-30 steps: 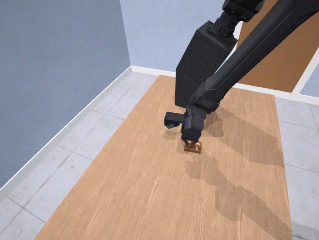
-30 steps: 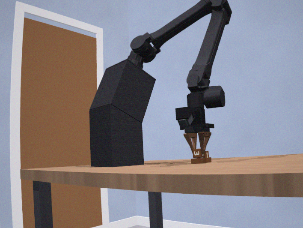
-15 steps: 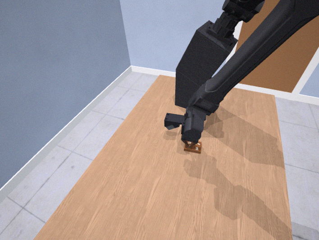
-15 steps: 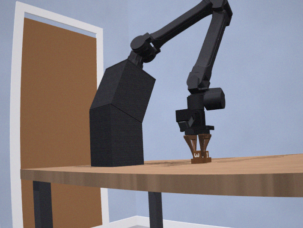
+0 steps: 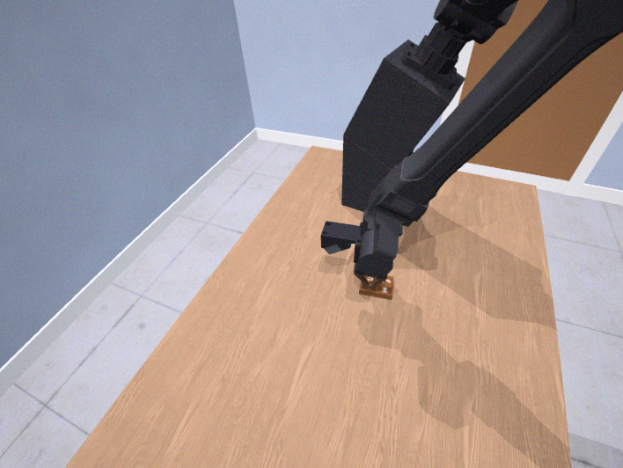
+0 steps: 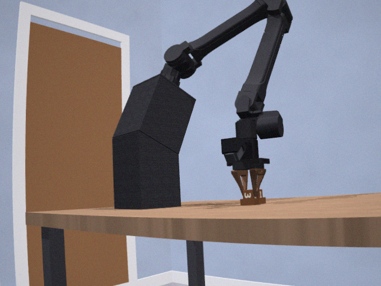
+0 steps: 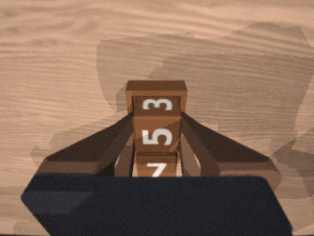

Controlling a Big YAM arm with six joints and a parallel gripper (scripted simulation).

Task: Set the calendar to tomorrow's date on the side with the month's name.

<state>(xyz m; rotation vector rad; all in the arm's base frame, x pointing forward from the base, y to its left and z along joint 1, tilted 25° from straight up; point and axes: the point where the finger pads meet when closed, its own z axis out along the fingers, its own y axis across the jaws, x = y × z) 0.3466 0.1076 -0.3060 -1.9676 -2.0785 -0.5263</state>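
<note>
Right now the brown tray is 20 mm to the left of my hand and 20 mm below it.
</note>
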